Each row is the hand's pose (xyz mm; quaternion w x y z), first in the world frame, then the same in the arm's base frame.
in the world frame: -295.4 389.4 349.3 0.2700 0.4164 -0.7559 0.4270
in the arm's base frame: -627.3 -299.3 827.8 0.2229 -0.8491 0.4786 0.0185
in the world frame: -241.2 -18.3 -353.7 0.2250 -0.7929 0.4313 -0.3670
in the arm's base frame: -826.2 241.6 252.2 0.7383 -0.6480 0.0714 0.1730
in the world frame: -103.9 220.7 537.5 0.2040 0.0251 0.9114 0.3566
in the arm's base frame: -317.4 -243.7 865.3 0.1377 0.3331 -0.4253 -0.8302
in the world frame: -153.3 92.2 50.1 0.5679 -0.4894 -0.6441 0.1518
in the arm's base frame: -586.2 41.1 544.1 0.5980 0.3443 -0.7184 0.0882
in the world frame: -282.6 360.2 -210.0 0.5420 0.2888 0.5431 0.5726
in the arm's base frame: -978.7 63.0 584.6 0.1497 -0.2321 -0.2353 -0.9319
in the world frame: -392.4 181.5 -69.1 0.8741 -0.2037 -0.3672 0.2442
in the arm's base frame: -821.4 -81.9 449.9 0.5724 0.5539 -0.4147 0.4400
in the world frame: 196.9 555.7 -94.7 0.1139 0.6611 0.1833 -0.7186
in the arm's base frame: -818.6 329.9 1014.2 0.0860 0.3396 0.8674 -0.3534
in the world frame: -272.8 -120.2 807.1 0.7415 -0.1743 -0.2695 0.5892
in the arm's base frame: 0.2 -489.5 628.3 0.2798 0.4743 -0.5319 0.6434
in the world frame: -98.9 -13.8 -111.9 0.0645 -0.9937 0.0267 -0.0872
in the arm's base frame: -606.9 199.8 422.3 0.6233 -0.6289 -0.4603 0.0645
